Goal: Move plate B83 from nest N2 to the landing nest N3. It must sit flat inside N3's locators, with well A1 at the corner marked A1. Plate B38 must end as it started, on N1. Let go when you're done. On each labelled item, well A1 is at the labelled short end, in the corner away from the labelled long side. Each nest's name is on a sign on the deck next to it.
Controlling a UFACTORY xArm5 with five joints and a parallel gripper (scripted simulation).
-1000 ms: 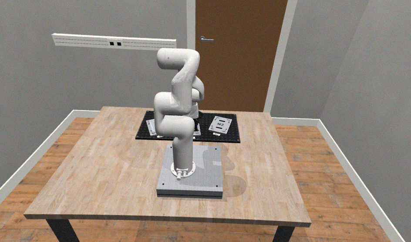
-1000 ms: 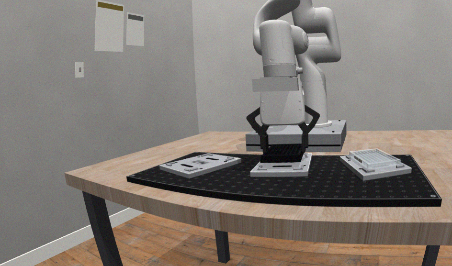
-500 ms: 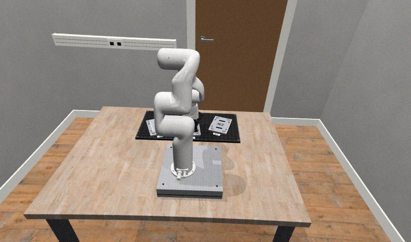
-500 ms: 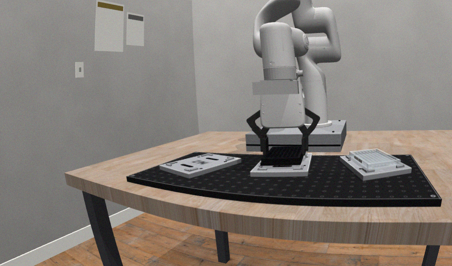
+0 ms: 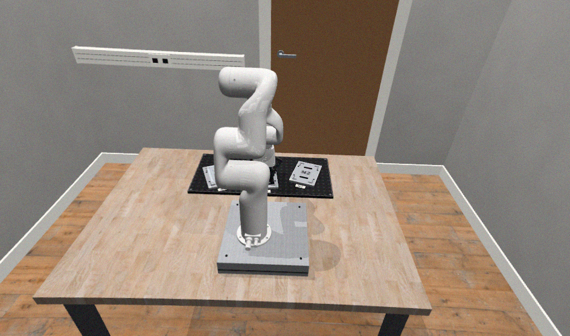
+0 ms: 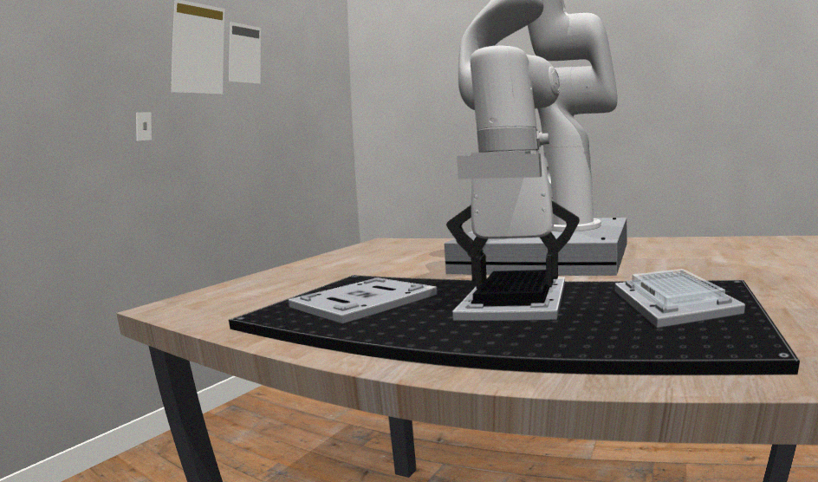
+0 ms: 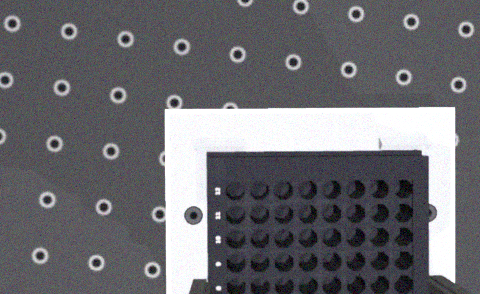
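Now: the black well plate 10 mm below my hand. The rest, counted from my hand: nest N2 (200 mm to the right, 40 mm ahead, 30 mm below); then clear well plate (220 mm to the left, 10 mm below); then nest N3 (30 mm below).
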